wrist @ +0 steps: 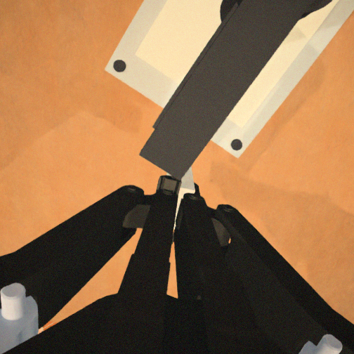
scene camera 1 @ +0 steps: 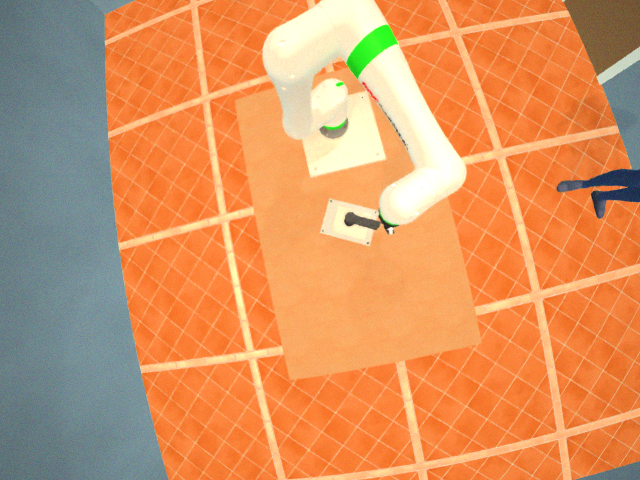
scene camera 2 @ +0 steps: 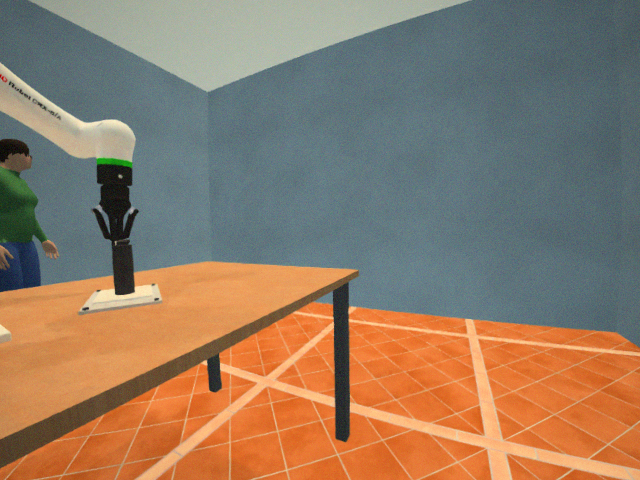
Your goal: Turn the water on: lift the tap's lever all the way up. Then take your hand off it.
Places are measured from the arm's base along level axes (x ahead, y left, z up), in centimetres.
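Where they show: arm's base at its link origin: [scene camera 1: 333,124].
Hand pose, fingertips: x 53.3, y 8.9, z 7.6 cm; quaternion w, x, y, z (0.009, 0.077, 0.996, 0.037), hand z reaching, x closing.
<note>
Things, the pixels of their centre, and the offset from my fingertips. "spot": a spot on its surface instead. Level surfaces: height alone.
- tap at a spot on its surface: [scene camera 2: 123,271] spot: dz -1.3, dx -6.1, dy -15.7 cm
- white base plate at a spot on its surface: [scene camera 1: 327,222] spot: dz -8.3, dx -7.3, dy -23.5 cm
- wooden table at its surface level: dz -9.1 cm
The tap [scene camera 1: 349,219] [scene camera 2: 123,271] is dark grey and stands upright on a white base plate [scene camera 1: 327,222] [scene camera 2: 149,295] [wrist: 131,64]. Its long dark lever [scene camera 1: 365,221] [wrist: 220,90] points towards my gripper. A thin edge of a second dark bar shows along the lever's left side in the wrist view. My gripper [scene camera 1: 390,228] [scene camera 2: 120,240] [wrist: 176,172] points down, shut and empty, with its fingertips at the lever's free end. I cannot tell whether they touch it. The lever's tilt is hard to read, as scene camera 2 looks along it.
The tap stands on a wooden table [scene camera 1: 372,310] [scene camera 2: 206,315]. The arm's white mounting plate [scene camera 1: 345,160] [scene camera 2: 3,333] lies behind the tap in scene camera 1's view. A person [scene camera 1: 615,186] [scene camera 2: 16,206] in a green top stands beyond the table.
</note>
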